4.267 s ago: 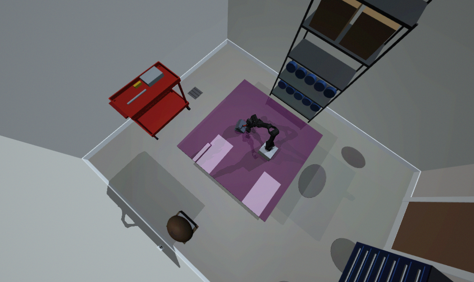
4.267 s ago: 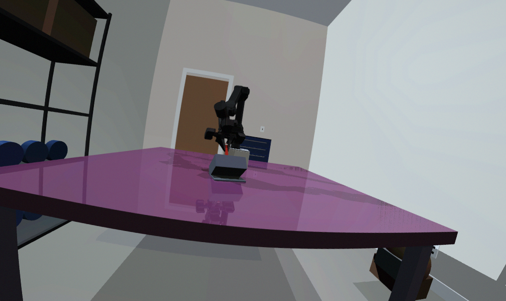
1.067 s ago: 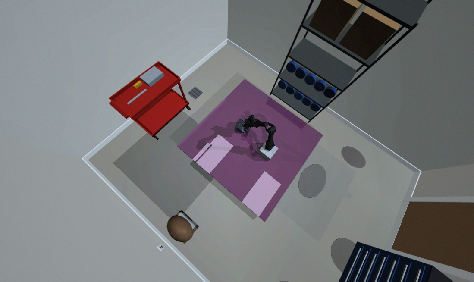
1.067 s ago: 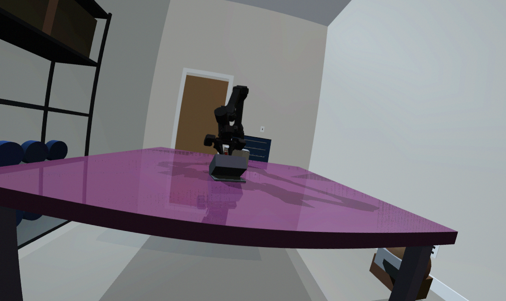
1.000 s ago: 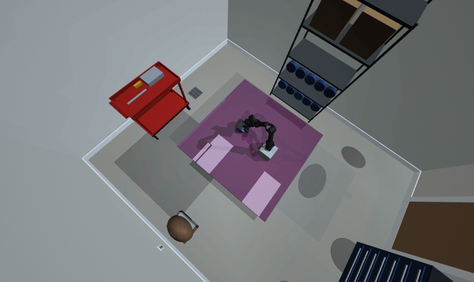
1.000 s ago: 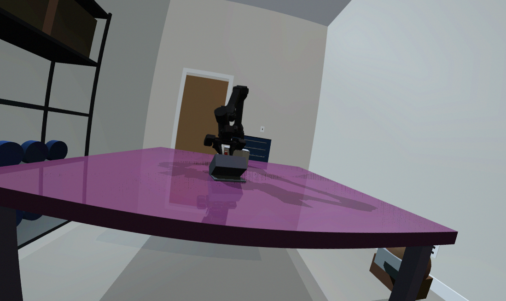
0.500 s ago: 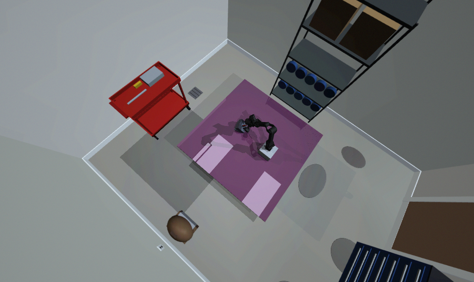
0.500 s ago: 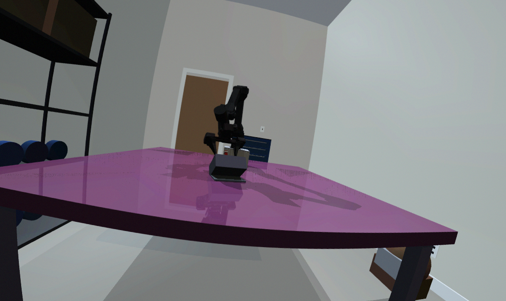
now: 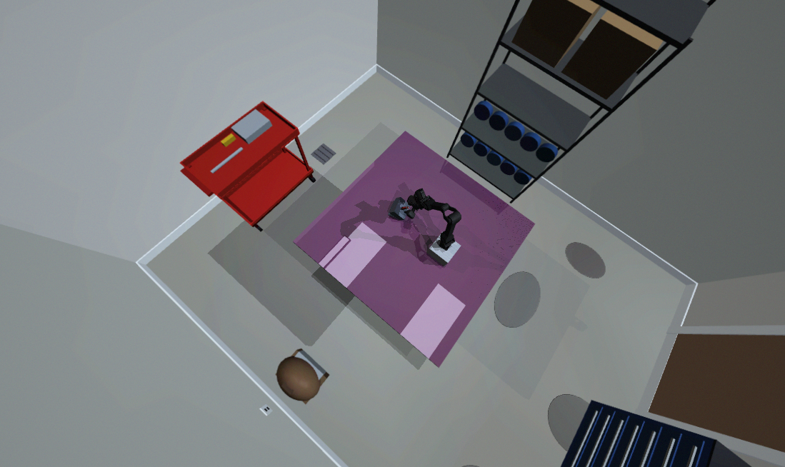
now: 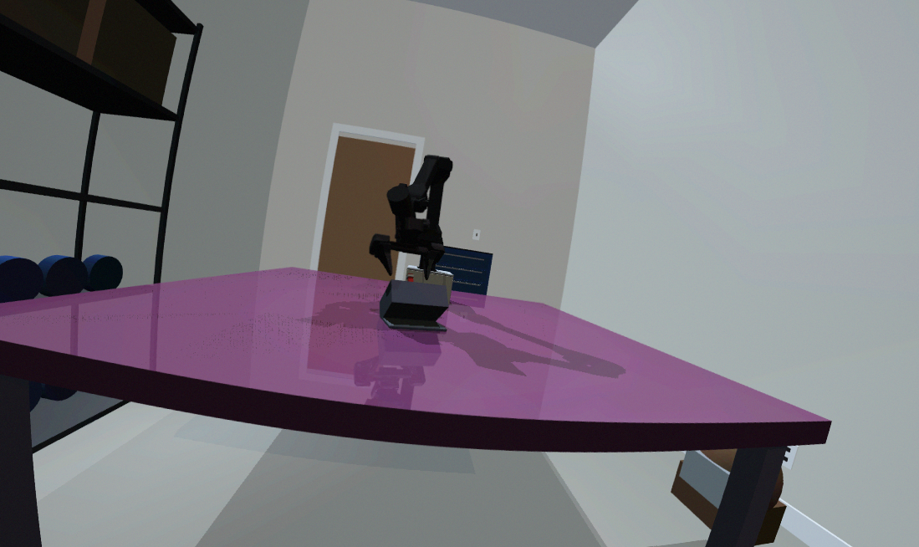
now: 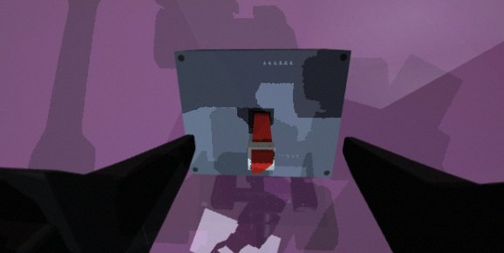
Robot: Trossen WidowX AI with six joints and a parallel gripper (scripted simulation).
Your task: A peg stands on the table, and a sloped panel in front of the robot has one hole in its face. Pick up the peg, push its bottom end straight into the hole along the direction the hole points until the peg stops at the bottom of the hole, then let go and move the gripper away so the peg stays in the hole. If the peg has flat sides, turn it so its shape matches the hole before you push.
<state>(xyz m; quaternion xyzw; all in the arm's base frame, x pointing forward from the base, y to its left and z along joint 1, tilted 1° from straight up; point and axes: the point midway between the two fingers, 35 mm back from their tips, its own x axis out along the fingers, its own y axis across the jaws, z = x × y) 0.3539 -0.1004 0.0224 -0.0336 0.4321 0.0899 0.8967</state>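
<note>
Now: gripper tip 1 cm above the red peg. Round my gripper tip: grey sloped panel (4 cm ahead, 1 cm to the left, 6 cm below).
</note>
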